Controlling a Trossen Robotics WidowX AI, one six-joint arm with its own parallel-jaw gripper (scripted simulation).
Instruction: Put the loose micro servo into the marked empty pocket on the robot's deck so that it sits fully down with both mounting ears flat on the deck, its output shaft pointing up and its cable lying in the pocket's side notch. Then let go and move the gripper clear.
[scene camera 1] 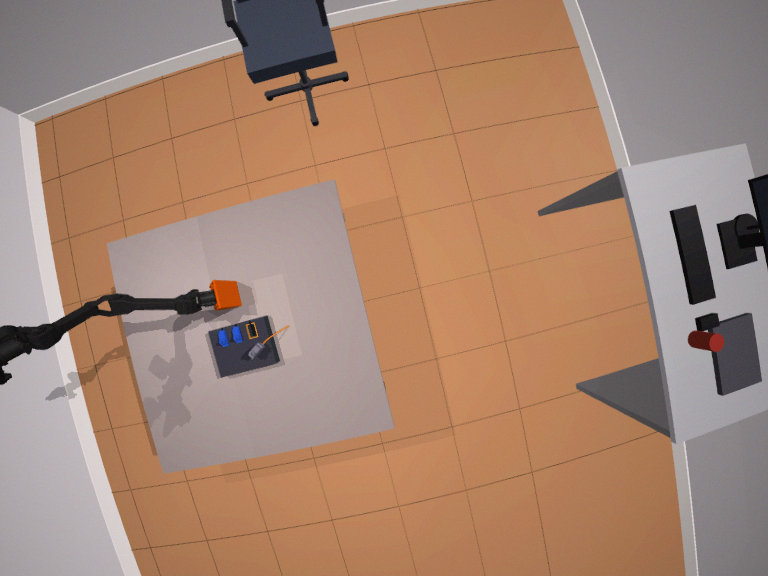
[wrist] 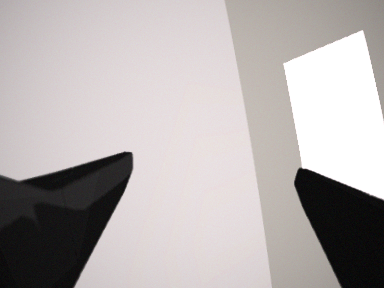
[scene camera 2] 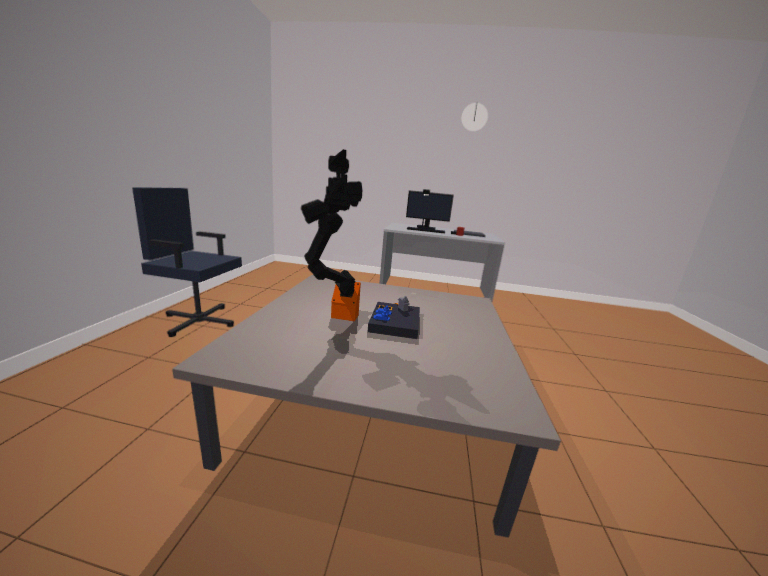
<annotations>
same spot on dark robot deck: (scene camera 1: 233, 359) = (scene camera 2: 404, 320)
</annotations>
